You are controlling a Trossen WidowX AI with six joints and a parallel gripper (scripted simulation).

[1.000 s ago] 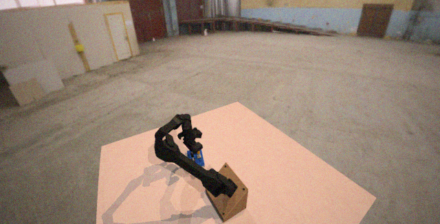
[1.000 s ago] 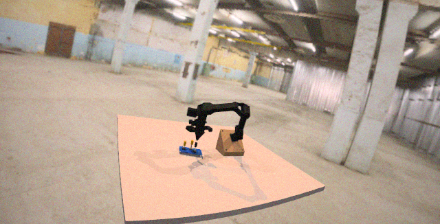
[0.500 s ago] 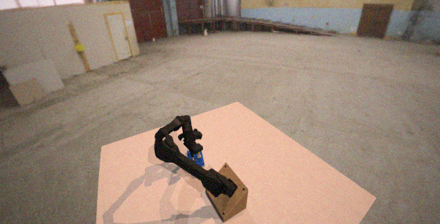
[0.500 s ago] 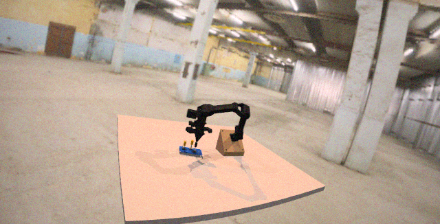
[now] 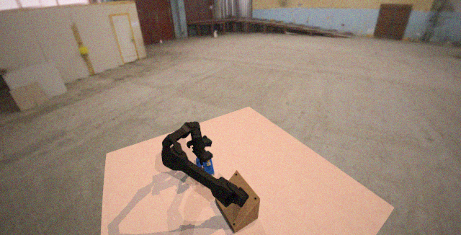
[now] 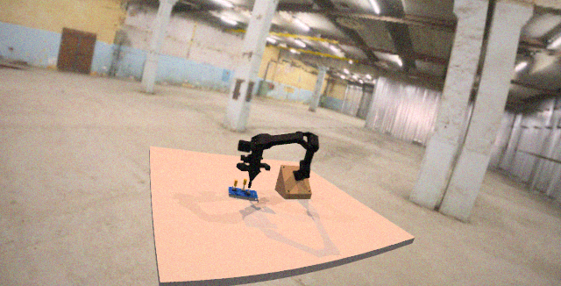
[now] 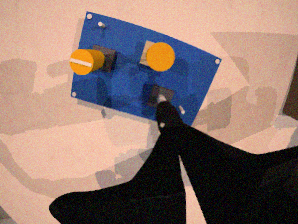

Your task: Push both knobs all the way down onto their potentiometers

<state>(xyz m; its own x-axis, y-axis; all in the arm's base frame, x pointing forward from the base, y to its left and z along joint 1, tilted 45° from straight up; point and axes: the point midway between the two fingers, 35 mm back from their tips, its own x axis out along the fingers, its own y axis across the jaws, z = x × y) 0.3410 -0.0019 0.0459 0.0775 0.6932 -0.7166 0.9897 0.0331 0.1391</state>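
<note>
The black knob is 10 mm below my gripper tip.
</note>
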